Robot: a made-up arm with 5 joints. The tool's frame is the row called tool.
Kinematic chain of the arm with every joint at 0, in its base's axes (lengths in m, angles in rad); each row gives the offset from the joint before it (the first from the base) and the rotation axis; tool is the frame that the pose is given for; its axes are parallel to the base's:
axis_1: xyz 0 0 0.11 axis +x
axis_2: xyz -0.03 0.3 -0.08 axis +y
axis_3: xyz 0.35 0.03 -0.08 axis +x
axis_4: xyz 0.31 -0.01 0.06 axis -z
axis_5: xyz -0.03 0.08 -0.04 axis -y
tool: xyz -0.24 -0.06 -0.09
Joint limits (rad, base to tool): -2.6..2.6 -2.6..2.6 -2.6..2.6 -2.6..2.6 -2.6..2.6
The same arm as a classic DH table. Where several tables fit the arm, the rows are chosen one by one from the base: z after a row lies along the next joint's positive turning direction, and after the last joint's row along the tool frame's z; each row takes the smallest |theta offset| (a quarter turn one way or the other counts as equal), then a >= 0, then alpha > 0; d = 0 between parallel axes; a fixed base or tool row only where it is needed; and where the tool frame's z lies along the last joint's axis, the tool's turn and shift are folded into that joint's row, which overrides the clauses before.
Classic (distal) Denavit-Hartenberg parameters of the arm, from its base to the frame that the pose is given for. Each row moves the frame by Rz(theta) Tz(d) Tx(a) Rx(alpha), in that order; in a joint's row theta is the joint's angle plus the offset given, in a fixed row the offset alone. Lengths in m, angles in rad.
base (fixed): a 0; alpha 1.5708; d 0.11; theta_offset 1.5708
axis_1: a 0.08; alpha -1.5708; d -0.03; theta_offset -1.5708
axis_2: a 0.08; alpha 1.5708; d 0.33; theta_offset 0
axis_3: a 0.01; alpha -1.5708; d 0.66; theta_offset -1.5708
axis_4: a 0.03; alpha 1.5708; d -0.02; theta_offset 1.5708
axis_5: a 0.24; alpha 1.5708; d -0.02; theta_offset 0
tool (fixed): a 0; alpha 0; d -0.09; theta_offset 3.1416
Joint limits (rad, base to tool): -2.6..2.6 -2.6..2.6 -2.6..2.6 -2.6..2.6 -2.6..2.6

